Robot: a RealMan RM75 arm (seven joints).
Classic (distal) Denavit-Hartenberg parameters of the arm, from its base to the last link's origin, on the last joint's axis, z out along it. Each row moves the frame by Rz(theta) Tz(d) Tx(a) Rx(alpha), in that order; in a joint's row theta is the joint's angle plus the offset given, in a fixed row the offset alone. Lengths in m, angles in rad.
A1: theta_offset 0  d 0.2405  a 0  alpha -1.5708
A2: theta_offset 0  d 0  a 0  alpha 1.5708
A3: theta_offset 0  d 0.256  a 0  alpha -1.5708
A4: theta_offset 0  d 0  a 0  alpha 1.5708
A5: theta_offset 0  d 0.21  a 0  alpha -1.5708
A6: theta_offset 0  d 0  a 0  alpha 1.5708
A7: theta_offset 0  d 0.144  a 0  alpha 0
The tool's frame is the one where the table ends.
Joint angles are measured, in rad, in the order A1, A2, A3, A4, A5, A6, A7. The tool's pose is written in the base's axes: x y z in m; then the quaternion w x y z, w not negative. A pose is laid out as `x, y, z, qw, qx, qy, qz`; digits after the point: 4 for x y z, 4 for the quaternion.
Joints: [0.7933 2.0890 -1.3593 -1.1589 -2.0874 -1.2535 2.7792]
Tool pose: 0.0689, 0.3934, -0.0309, 0.0889, -0.8951, 0.4220, 0.1130
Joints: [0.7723 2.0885 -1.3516 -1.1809 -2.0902 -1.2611 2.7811]
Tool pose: 0.0731, 0.3921, -0.0266, 0.0928, -0.8928, 0.4251, 0.1164
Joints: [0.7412 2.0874 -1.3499 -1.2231 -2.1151 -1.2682 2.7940]
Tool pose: 0.0796, 0.3902, -0.0206, 0.1065, -0.8908, 0.4267, 0.1142
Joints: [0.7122 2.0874 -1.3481 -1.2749 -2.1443 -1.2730 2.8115]
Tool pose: 0.0833, 0.3885, -0.0135, 0.1235, -0.8892, 0.4255, 0.1140
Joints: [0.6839 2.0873 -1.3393 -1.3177 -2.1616 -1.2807 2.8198]
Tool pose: 0.0877, 0.3866, -0.0060, 0.1364, -0.8867, 0.4261, 0.1168
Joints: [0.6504 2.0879 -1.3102 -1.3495 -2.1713 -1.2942 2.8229]
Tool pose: 0.0972, 0.3854, 0.0038, 0.1481, -0.8789, 0.4361, 0.1238
